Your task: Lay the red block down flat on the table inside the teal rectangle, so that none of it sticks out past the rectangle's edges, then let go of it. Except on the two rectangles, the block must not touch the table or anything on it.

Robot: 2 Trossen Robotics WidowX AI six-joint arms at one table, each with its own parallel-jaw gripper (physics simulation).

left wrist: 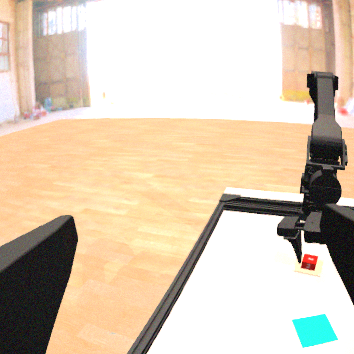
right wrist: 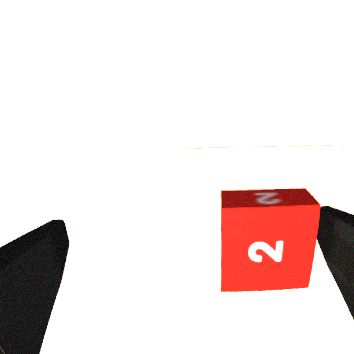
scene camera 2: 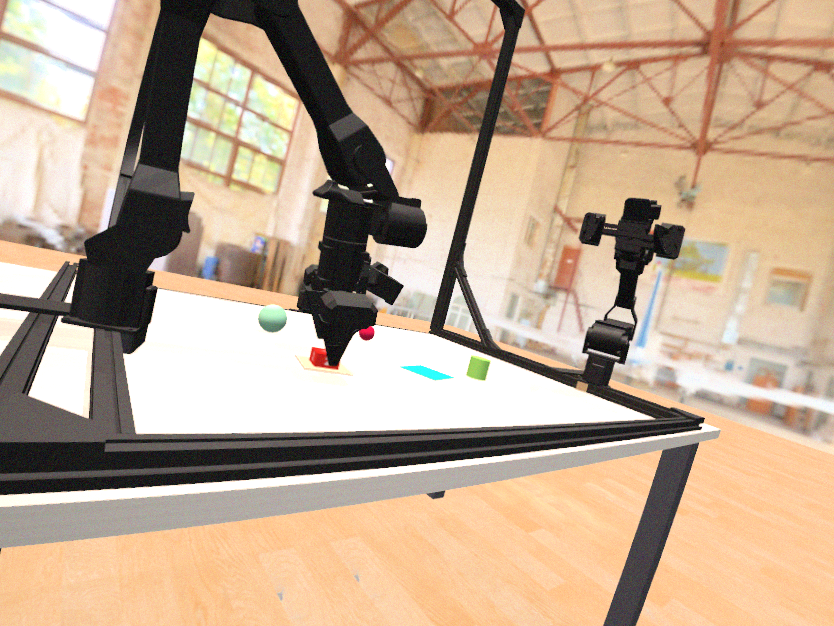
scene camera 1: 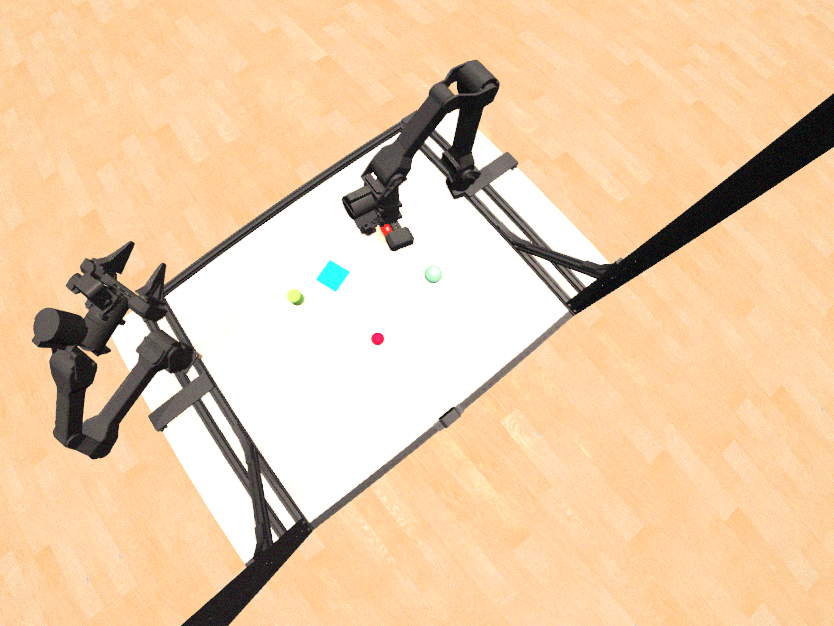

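The red block, marked with a 2, sits on the pale beige rectangle. My right gripper is open and low around the block, pointing down. In the right wrist view the block is off-centre, right beside the finger at the right of the picture; whether they touch is unclear. The teal rectangle has nothing on it. My left gripper is open and empty, raised beyond the table's edge, far from the block.
A green cylinder stands close to the teal rectangle. A pale green ball and a crimson ball are elsewhere on the table. Black rails edge the table.
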